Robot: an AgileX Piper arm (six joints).
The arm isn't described. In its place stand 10 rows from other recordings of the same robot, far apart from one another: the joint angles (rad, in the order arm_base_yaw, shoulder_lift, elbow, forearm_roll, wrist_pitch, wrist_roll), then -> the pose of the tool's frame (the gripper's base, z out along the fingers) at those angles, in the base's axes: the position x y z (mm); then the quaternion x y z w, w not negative.
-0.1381, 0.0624, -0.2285, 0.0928, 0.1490, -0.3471 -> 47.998 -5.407 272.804 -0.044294 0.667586 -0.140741 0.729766
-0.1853, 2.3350, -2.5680, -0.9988, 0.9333, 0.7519 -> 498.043 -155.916 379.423 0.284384 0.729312 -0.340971 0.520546
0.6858, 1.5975, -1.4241, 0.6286, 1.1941, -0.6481 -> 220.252 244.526 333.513 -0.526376 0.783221 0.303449 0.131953
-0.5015, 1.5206, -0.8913, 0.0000, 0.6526, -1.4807 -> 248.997 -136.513 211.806 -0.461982 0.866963 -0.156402 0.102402
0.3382, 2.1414, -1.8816, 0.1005, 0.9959, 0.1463 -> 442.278 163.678 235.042 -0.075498 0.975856 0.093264 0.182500
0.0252, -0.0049, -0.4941, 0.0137, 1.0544, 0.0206 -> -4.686 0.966 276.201 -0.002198 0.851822 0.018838 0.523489
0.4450, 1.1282, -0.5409, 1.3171, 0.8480, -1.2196 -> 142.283 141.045 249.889 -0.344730 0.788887 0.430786 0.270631
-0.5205, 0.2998, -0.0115, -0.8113, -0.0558, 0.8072 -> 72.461 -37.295 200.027 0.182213 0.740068 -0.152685 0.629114
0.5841, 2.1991, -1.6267, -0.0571, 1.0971, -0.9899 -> 359.846 232.334 140.397 0.717234 -0.696348 0.023650 0.010733
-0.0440, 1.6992, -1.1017, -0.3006, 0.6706, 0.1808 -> 338.765 -31.676 212.883 0.012349 0.974763 -0.100659 0.198878
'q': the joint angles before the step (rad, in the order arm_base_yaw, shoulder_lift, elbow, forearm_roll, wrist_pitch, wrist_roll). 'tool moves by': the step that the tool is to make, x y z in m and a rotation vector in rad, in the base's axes. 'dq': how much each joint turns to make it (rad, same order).
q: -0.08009 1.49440 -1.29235 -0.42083 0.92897 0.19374
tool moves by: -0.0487 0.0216 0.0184 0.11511 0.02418 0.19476
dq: -0.00017 -0.18066 0.08549 0.26159 0.06538 -0.28105
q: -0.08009 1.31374 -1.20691 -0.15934 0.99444 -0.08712
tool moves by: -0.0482 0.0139 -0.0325 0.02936 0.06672 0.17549
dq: 0.00014 -0.16348 0.24208 0.13083 -0.02615 -0.21033
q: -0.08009 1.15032 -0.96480 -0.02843 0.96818 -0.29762
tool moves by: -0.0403 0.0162 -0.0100 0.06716 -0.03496 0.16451
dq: 0.00019 -0.16205 0.14271 0.17249 -0.00036 -0.20665
